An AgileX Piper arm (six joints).
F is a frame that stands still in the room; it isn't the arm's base.
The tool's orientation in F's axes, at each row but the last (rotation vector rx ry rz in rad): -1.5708, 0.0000, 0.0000; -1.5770, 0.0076, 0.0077; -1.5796, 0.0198, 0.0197; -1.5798, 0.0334, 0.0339; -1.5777, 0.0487, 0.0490; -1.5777, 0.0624, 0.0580; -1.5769, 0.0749, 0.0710; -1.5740, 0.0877, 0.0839
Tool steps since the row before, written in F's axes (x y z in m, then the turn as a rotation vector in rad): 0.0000, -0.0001, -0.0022, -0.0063, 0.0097, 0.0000; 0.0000, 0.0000, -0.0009, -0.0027, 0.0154, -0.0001; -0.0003, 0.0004, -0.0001, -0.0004, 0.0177, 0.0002; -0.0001, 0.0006, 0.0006, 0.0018, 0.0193, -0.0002; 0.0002, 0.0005, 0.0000, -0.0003, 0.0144, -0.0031; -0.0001, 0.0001, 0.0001, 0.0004, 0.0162, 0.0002; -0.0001, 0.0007, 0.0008, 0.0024, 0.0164, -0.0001; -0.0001, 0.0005, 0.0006, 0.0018, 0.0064, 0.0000
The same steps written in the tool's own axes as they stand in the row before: 0.0000, 0.0022, -0.0001, -0.0063, 0.0000, 0.0097; 0.0000, 0.0009, 0.0000, -0.0027, 0.0000, 0.0154; -0.0003, 0.0001, 0.0004, -0.0004, -0.0003, 0.0177; -0.0001, -0.0006, 0.0006, 0.0018, -0.0001, 0.0193; 0.0002, 0.0000, 0.0005, -0.0001, 0.0030, 0.0144; -0.0001, -0.0001, 0.0001, 0.0003, -0.0004, 0.0162; -0.0002, -0.0008, 0.0007, 0.0024, -0.0002, 0.0164; -0.0002, -0.0006, 0.0005, 0.0018, -0.0002, 0.0064
